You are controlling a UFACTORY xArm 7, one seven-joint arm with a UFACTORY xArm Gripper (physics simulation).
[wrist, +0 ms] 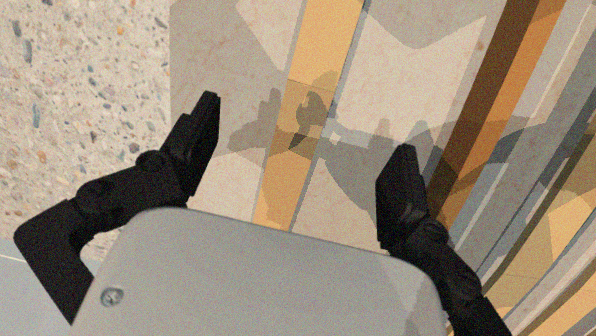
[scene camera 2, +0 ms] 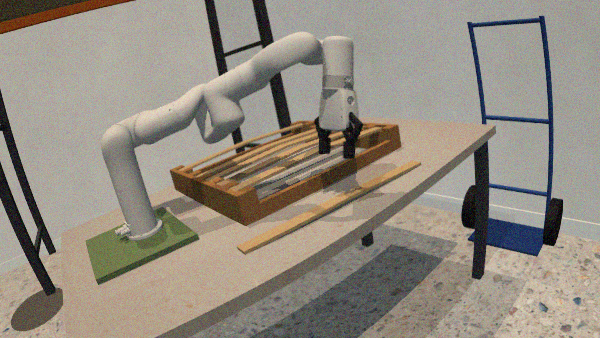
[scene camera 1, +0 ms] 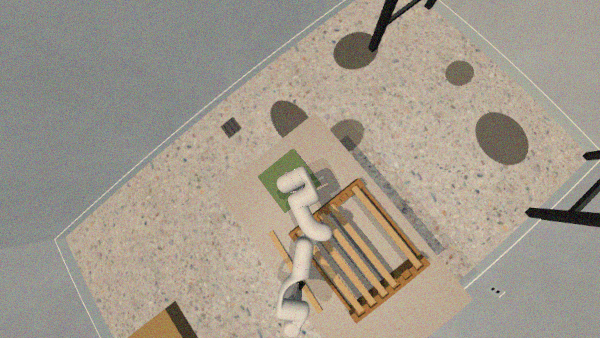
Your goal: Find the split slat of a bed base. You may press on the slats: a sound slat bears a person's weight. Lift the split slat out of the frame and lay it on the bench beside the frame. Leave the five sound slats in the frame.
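Note:
One long pale wooden slat (scene camera 1: 280, 245) (scene camera 2: 285, 228) (wrist: 325, 40) lies flat on the bench (scene camera 1: 430, 300) (scene camera 2: 450, 135) beside the frame, roughly parallel to its long side; a thin line crosses it in the wrist view. My gripper (scene camera 2: 336, 152) (wrist: 305, 139) is open and empty, raised above this slat, which passes below and between the spread fingers in the wrist view. The bed frame (scene camera 1: 359, 317) (scene camera 2: 215, 202) (wrist: 492, 65) holds several slats, with a wide gap beside the slat at its far side. My arm hides part of the frame and of the loose slat in scene camera 1.
The arm stands on a green base plate (scene camera 1: 272, 176) (scene camera 2: 110, 260) at one end of the bench. The frame's near side rail is close to my right finger in the wrist view. A blue hand truck (scene camera 2: 550, 100) and a black ladder-like stand (scene camera 2: 218, 45) stand behind the bench.

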